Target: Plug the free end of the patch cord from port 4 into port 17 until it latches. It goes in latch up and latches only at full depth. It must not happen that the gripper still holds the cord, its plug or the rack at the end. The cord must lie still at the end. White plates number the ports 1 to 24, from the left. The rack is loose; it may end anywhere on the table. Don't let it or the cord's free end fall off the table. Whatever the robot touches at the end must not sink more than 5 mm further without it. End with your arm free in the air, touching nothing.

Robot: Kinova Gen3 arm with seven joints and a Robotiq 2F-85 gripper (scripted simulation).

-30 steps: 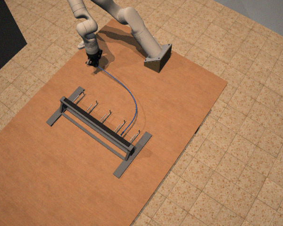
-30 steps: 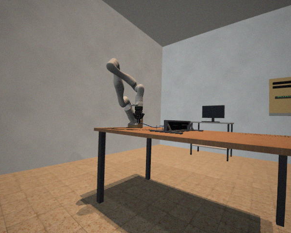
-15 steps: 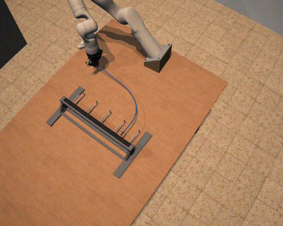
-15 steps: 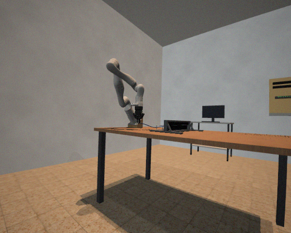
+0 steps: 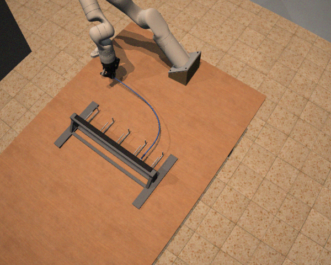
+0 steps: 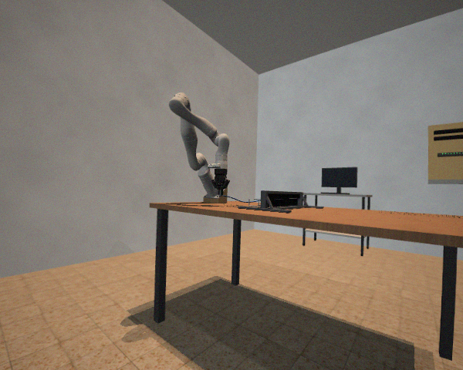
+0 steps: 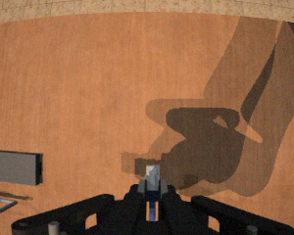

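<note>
My gripper is now 1 cm to the left of the plug and 1 cm above it.
</note>
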